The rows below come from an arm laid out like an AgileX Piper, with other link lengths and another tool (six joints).
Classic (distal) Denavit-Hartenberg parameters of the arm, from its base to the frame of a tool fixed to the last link. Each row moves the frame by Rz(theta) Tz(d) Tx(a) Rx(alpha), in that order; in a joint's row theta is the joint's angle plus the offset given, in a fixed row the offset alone. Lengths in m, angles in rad.
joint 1: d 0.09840  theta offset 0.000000  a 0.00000  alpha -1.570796
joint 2: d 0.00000  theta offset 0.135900  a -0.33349  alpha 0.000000
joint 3: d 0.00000  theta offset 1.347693  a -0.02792  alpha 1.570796
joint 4: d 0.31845  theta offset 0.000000  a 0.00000  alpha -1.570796
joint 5: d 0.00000  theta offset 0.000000  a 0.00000  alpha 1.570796
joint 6: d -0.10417  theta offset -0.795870  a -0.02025  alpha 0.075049
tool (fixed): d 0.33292  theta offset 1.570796  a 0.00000  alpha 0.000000
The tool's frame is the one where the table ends.
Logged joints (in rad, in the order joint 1, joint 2, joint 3, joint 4, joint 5, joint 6), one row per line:
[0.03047, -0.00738, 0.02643, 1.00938, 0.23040, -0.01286]
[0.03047, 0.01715, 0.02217, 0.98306, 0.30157, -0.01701]
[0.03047, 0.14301, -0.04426, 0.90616, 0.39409, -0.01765]
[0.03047, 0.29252, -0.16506, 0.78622, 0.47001, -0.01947]
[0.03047, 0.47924, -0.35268, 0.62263, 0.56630, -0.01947]
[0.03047, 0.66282, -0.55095, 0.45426, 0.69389, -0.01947]
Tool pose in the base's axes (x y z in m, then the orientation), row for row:
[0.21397, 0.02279, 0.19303, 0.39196, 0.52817, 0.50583, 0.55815]
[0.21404, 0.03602, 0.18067, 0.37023, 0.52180, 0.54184, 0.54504]
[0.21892, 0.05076, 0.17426, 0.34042, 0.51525, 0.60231, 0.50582]
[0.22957, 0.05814, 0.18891, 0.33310, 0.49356, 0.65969, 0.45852]
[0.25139, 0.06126, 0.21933, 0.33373, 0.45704, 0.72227, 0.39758]
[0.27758, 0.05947, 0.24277, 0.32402, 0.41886, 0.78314, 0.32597]
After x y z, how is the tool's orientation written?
As a quaternion, w x y z.
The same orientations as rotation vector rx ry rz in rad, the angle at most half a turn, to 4 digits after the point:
[1.3412, 1.2844, 1.4173]
[1.3386, 1.3900, 1.3982]
[1.3408, 1.5674, 1.3163]
[1.2890, 1.7228, 1.1975]
[1.1932, 1.8857, 1.0380]
[1.0987, 2.0543, 0.8551]

